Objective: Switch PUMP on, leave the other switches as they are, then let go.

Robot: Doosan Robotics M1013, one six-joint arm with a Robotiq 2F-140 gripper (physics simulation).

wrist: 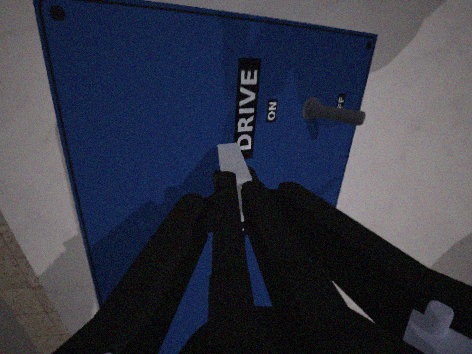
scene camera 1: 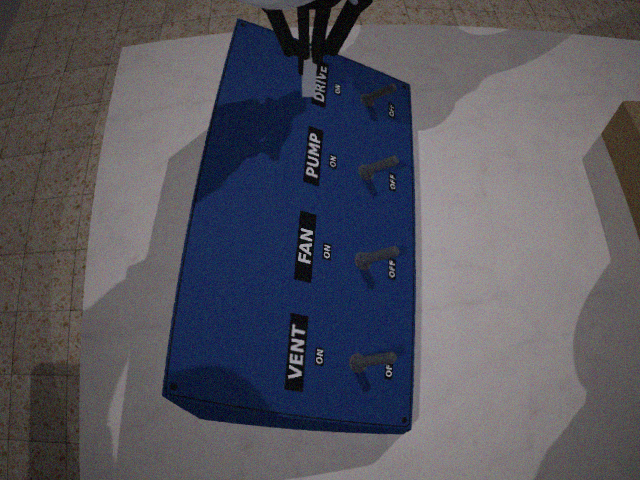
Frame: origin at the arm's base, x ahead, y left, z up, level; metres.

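Seen in the pictures: gripper, fingertip midpoint: (wrist: 228, 160) (scene camera 1: 308, 89).
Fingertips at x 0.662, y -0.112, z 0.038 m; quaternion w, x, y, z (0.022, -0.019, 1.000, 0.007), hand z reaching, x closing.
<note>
A point is followed by its place in that frame.
The PUMP switch (scene camera 1: 379, 167) @[y -0.012, x 0.577, z 0.006 m] is a grey lever on the blue panel (scene camera 1: 248, 310) @[y 0.177, x 0.725, z 0.040 m] (wrist: 135, 100) @[y -0.163, x 0.721, z 0.053 m]; it leans toward its OFF label. The DRIVE switch (scene camera 1: 378, 95) @[y -0.131, x 0.567, z 0.004 m] (wrist: 334, 112) @[y -0.139, x 0.567, z 0.008 m], the FAN switch (scene camera 1: 377, 256) @[y 0.106, x 0.588, z 0.008 m] and the VENT switch (scene camera 1: 373, 360) @[y 0.224, x 0.599, z 0.009 m] also lean toward OFF. My gripper (scene camera 1: 308, 93) @[y -0.112, x 0.662, z 0.039 m] (wrist: 228, 160) @[y -0.112, x 0.662, z 0.039 m] is shut with nothing between its fingers. Its pale fingertips are above the panel at the DRIVE label, apart from all the levers. In the wrist view the PUMP switch does not show; the gripper's dark fingers cover that part of the panel.
The panel stands on a pale table top (scene camera 1: 491, 232) @[y 0.022, x 0.403, z -0.108 m] with broad shadows across it. A brown box-like object (scene camera 1: 628, 149) @[y -0.099, x 0.142, z -0.052 m] shows at the right edge of the scene view. Tiled floor (scene camera 1: 46, 206) lies beyond the table's left edge.
</note>
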